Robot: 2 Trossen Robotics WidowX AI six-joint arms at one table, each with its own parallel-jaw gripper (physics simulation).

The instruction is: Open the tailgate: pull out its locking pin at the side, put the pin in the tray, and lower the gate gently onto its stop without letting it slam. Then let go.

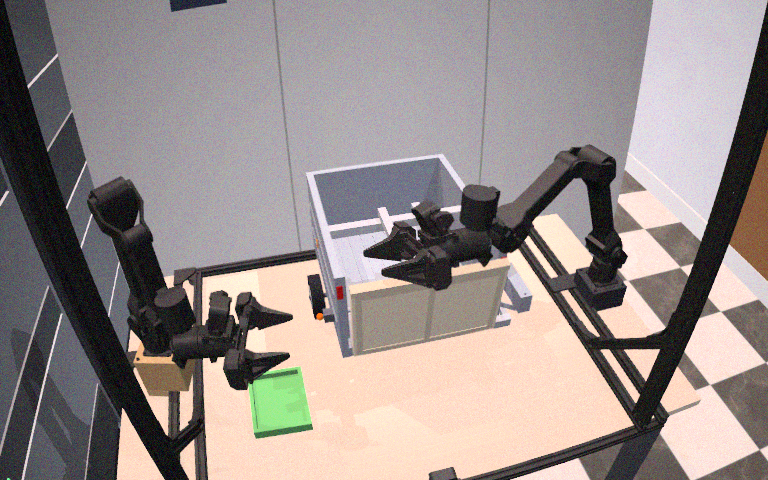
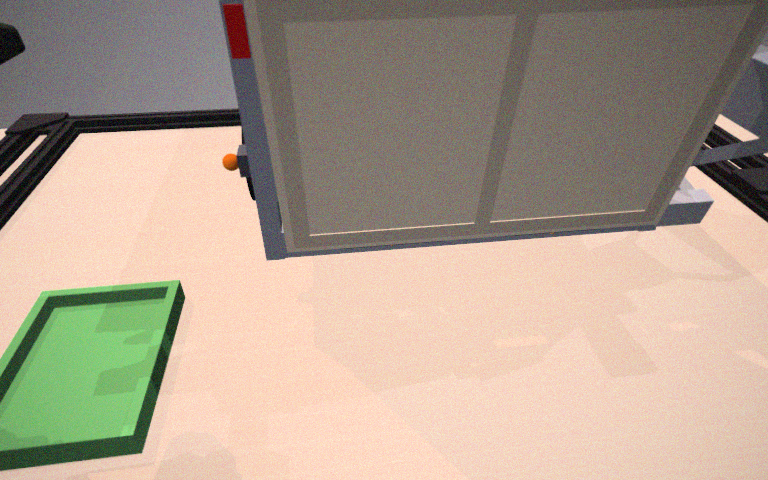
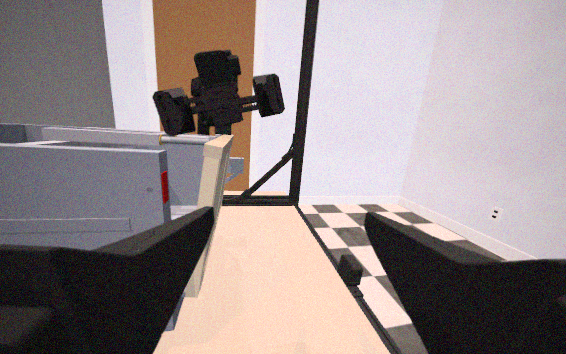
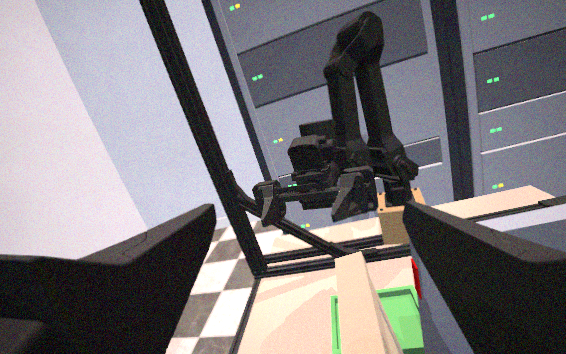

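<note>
The tan tailgate stands nearly upright at the rear of the grey trailer. The locking pin's orange ball head sticks out at a small block on the trailer's left side; its shaft is hidden. The green tray lies at the front left, with no pin in it. My left gripper is open and empty, above the tray's far edge and left of the pin. My right gripper is open and empty, above the tailgate's top edge.
The trailer's left side wall carries a red light. A black wheel is beside it. A black frame edges the table; a wooden block is under my left arm.
</note>
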